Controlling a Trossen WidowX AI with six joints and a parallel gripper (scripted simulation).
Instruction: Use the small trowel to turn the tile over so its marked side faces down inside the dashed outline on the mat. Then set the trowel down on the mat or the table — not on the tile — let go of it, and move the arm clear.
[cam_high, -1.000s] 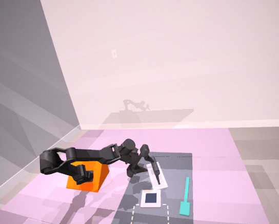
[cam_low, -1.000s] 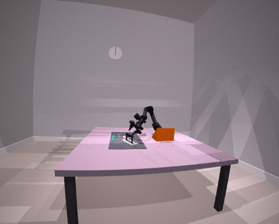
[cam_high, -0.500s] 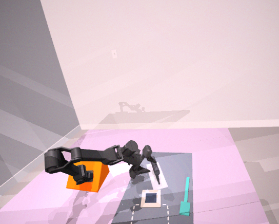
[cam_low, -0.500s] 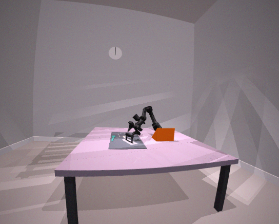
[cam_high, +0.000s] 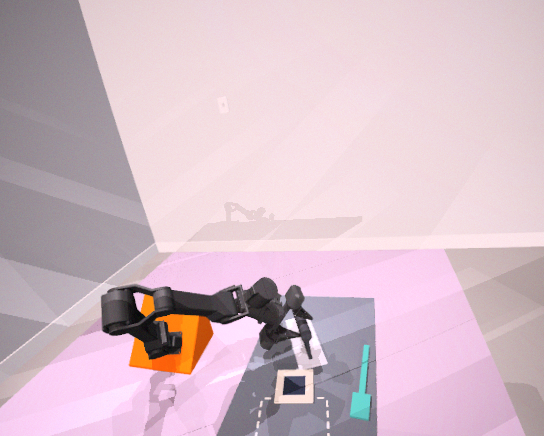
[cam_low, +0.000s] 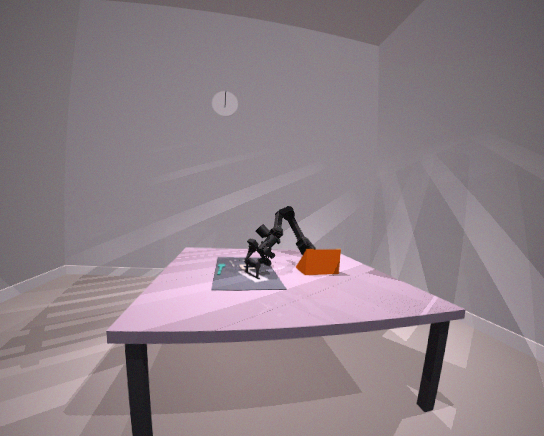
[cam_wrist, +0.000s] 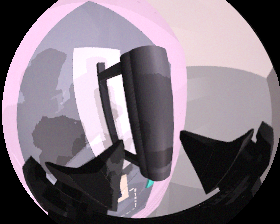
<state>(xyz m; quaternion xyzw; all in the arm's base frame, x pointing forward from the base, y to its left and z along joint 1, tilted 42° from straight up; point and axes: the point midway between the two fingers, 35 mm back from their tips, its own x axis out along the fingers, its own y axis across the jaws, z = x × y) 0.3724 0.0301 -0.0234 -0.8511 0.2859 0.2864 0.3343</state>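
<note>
The small trowel is 1 cm behind my gripper tip, 1 cm to the right of it and 3 cm below it. From my gripper tip the other things lie so: tile (3 cm behind, 14 cm to the right, 6 cm below); then grey mat (10 cm to the right, 8 cm below); then teal trowel-shaped tool (13 cm ahead, 14 cm to the right, 6 cm below).
</note>
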